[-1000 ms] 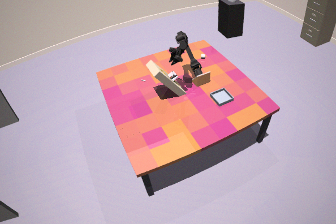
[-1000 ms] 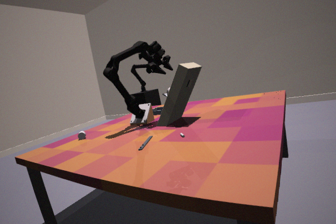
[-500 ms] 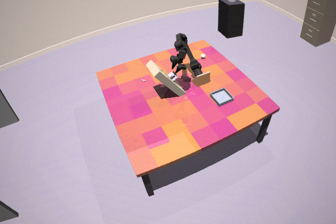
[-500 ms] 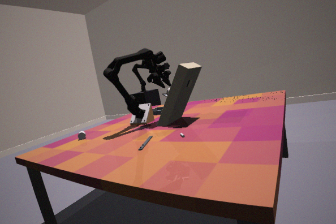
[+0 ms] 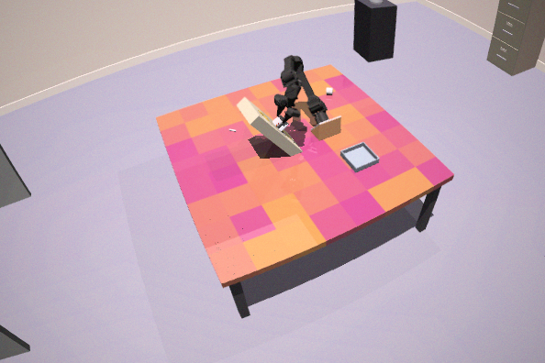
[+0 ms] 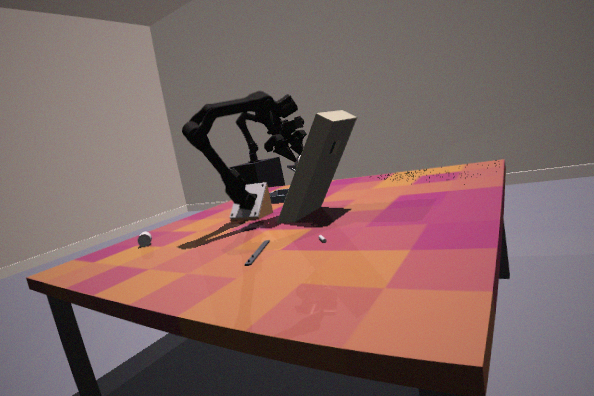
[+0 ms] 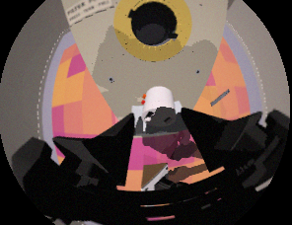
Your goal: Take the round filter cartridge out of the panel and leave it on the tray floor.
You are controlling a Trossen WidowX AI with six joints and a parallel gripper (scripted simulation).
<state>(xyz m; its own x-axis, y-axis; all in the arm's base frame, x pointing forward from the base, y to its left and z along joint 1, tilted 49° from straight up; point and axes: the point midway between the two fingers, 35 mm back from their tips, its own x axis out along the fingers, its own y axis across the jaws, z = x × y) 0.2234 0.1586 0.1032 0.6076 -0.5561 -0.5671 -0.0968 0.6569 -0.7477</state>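
Now: the round grey filter cartridge 10 mm ahead of my gripper tip and 10 mm below it. Round my gripper tip: cream service panel 50 mm ahead, 30 mm below; then grey tray 340 mm behind, 250 mm to the left, 180 mm below; then small white peg 210 mm ahead, 240 mm to the right, 180 mm below.
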